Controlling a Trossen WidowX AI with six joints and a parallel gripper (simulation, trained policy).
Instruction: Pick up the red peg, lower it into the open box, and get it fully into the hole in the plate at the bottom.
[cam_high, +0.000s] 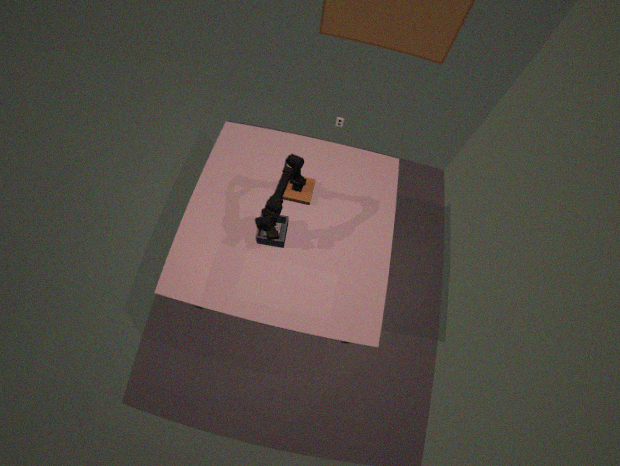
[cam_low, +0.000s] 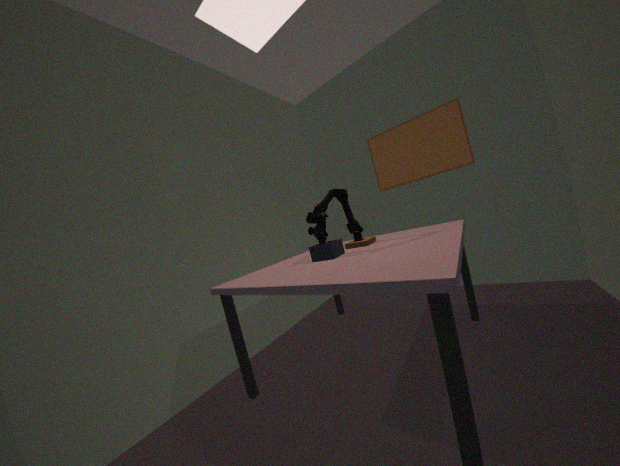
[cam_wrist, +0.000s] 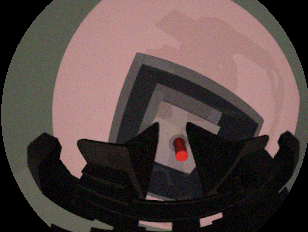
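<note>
Right now the red peg is 20 mm behind my gripper tip, 20 mm to the left of it and 20 mm below it. From my gripper tip the other things lie so: dark box (20 mm behind, 20 mm to the left, 50 mm below); then grey plate (20 mm behind, 20 mm to the left, 30 mm below).
</note>
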